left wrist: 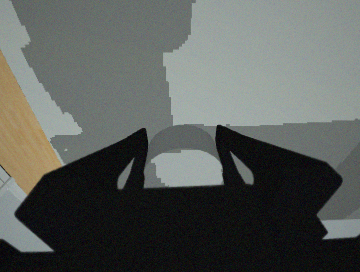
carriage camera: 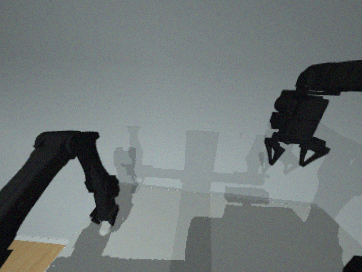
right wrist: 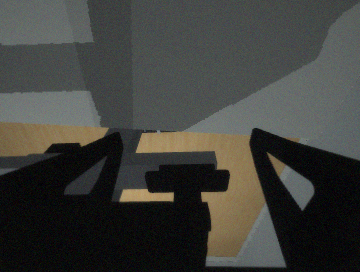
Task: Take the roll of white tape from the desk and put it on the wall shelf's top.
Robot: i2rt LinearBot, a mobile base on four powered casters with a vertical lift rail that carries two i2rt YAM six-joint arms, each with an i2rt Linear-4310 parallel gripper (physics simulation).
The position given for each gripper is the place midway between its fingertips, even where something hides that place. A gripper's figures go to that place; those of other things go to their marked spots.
Labels:
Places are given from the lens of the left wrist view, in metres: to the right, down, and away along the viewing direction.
left gripper [left wrist: 181, 133]: 0.00, 0.00, 0.13
roll of white tape [left wrist: 181, 155]: 0.00, 0.01, 0.10
pale desk [left wrist: 91, 81]: -0.11, -0.07, 0.21
The marked spots on the pale desk and the roll of white tape are 0.18 m apart.

